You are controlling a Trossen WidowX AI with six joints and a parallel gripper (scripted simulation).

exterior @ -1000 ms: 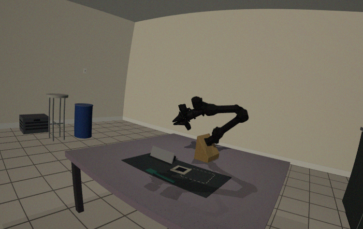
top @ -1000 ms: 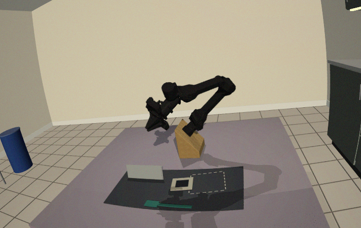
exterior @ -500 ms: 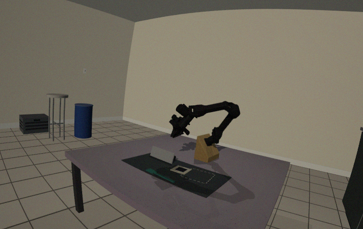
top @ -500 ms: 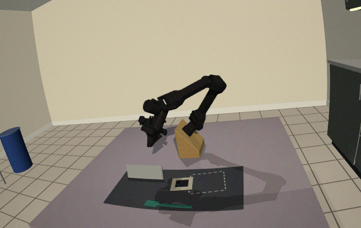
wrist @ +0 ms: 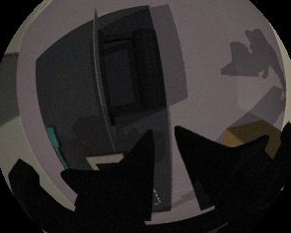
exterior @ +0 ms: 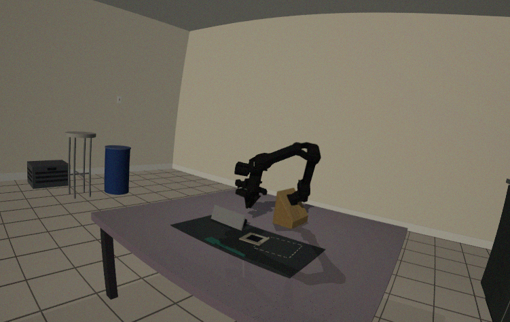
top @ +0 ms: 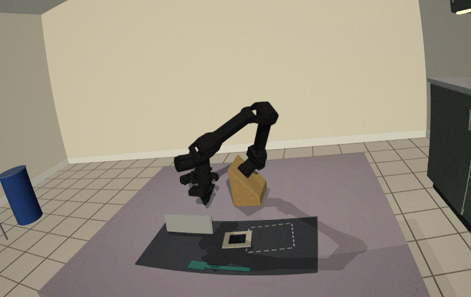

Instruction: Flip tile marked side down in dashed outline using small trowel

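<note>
My gripper tip is 4 cm short of the trowel, 4 cm to the left of it and 7 cm above it. Also, from my gripper tip: green flat marking 28 cm ahead, 12 cm to the left, 9 cm below; dark mat 14 cm ahead, 13 cm to the left, 11 cm below; tile 11 cm ahead, 15 cm to the left, 9 cm below.
</note>
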